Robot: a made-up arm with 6 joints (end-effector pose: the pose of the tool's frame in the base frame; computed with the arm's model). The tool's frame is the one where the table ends. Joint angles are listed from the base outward.
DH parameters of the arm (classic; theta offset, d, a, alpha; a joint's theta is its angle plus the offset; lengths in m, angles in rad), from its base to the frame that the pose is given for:
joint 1: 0 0.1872 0 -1.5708
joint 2: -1.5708 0 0.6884 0
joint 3: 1.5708 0.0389 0 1.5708
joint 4: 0 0.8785 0 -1.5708
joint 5: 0 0 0 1.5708
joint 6: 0 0.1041 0 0
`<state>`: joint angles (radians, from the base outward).
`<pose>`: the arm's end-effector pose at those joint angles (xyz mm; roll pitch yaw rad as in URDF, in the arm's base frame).
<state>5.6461 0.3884 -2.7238 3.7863 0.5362 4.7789</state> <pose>-324.2 248.5 123.6 -3.0152 0.4580 0.3806</pose>
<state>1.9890 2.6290 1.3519 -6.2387 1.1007 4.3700</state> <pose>128.5 -395.0 -962.0 1.1859 0.2857 0.2620</pose>
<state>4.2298 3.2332 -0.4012 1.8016 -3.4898 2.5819</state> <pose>-19.7 -195.8 -1239.4 -0.4005 0.0625 -1.3389</pose>
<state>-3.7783 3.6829 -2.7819 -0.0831 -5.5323 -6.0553</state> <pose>-371.5 233.6 134.4 2.0269 1.3901 -1.8147</pose>
